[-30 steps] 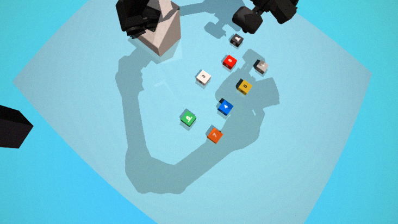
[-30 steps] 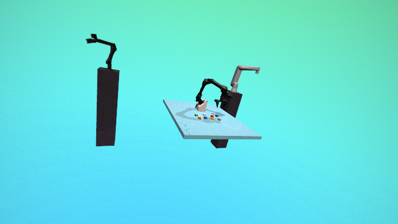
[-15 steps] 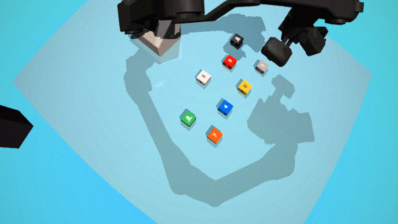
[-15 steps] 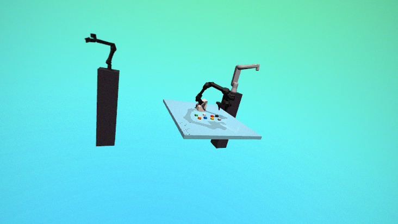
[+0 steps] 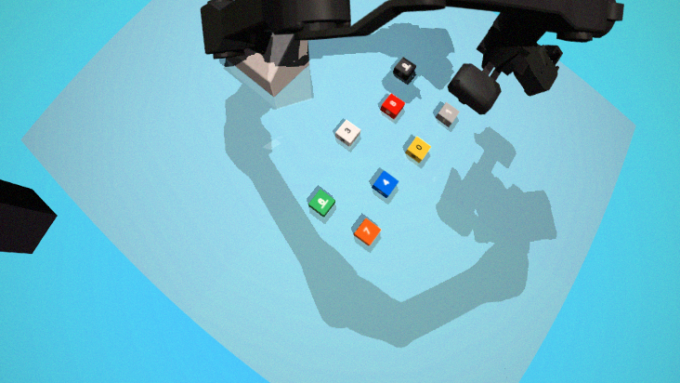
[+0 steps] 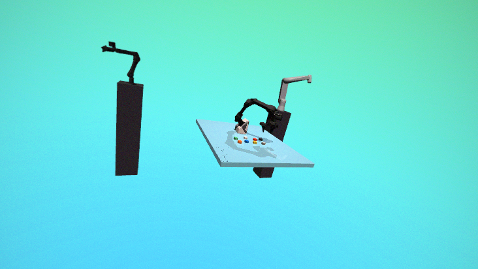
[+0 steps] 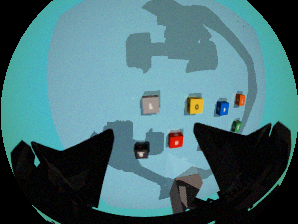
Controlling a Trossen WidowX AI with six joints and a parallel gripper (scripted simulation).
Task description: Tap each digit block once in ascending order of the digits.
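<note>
Right now my gripper tip is 11 cm above the yellow block, 10 cm to the left of it and 2 cm past it. Round my gripper tip: black block (12 cm behind, 11 cm below, 3 cm to the left); then red block (11 cm below, 10 cm behind, 5 cm to the right); then grey block (11 cm below).
</note>
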